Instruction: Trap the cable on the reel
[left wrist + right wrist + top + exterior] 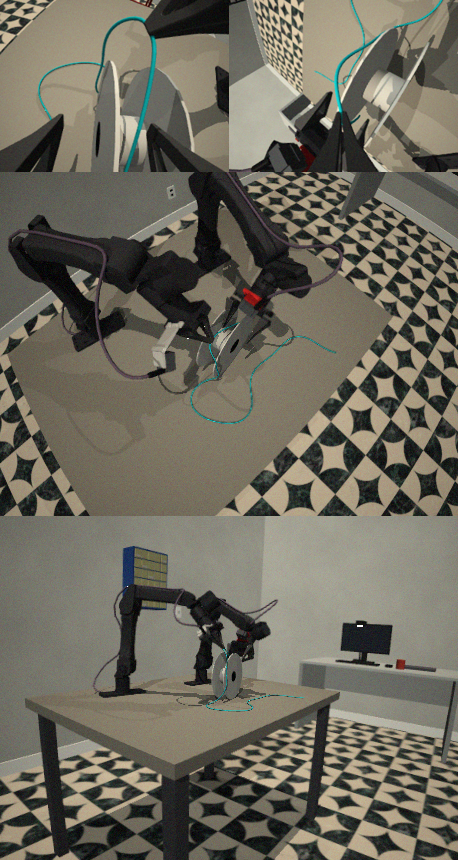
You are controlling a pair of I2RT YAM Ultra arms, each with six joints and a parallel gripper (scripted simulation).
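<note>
Right now the white reel is 3 cm behind my left hand, 1 cm to the right of it and 8 cm below it.
Now: right hand 130 mm above the white reel, 60 mm to the right of it and 20 mm past it.
</note>
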